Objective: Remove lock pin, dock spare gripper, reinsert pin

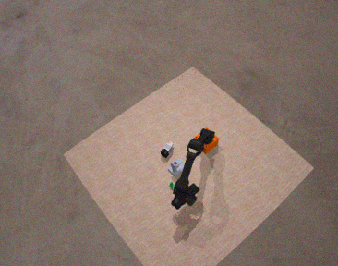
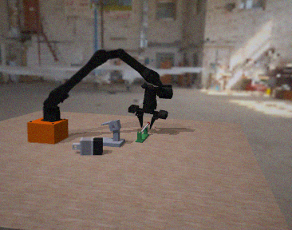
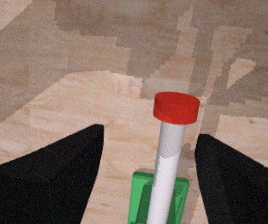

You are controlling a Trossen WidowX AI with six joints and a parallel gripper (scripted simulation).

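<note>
Right now the green cradle is 30 mm ahead of my gripper tip and 100 mm to the right of it. Also, from my gripper tip: spare gripper 60 mm behind, 400 mm to the right; mount 50 mm behind, 240 mm to the right, 20 mm above.
</note>
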